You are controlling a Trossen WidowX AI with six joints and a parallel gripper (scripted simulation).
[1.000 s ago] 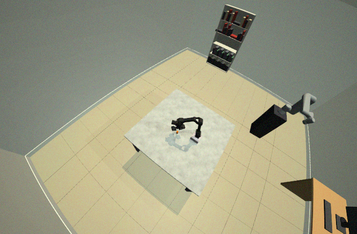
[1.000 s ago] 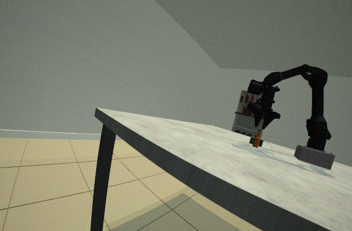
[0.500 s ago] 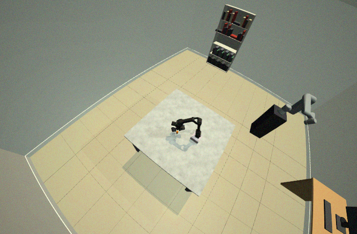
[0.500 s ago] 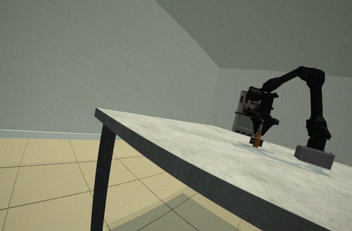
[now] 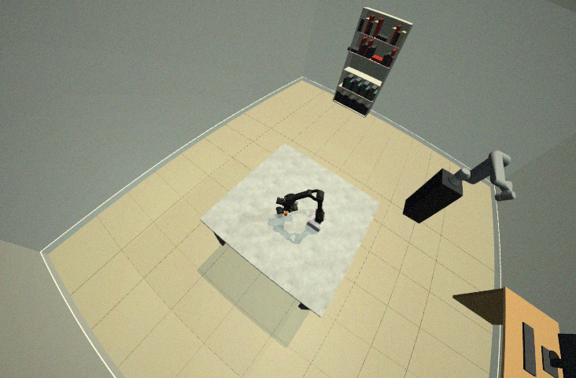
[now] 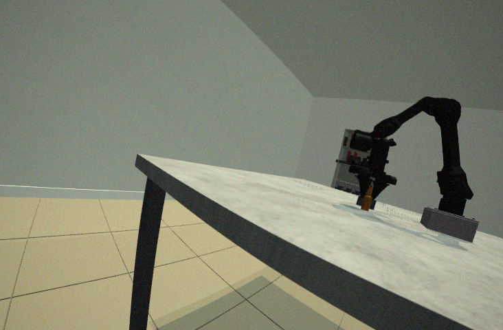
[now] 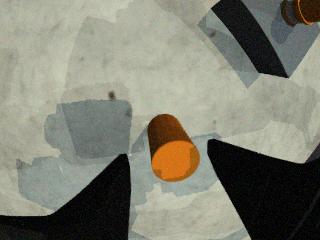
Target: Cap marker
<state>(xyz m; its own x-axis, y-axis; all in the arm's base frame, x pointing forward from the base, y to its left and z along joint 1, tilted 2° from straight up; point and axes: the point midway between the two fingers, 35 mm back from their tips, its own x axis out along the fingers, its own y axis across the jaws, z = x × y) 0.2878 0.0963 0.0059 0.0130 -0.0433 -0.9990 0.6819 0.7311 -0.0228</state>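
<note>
Right now the orange cap is 1 cm below my gripper tip. The rest, counted from my gripper tip: holder block: 13 cm to the right, 2 cm below.
</note>
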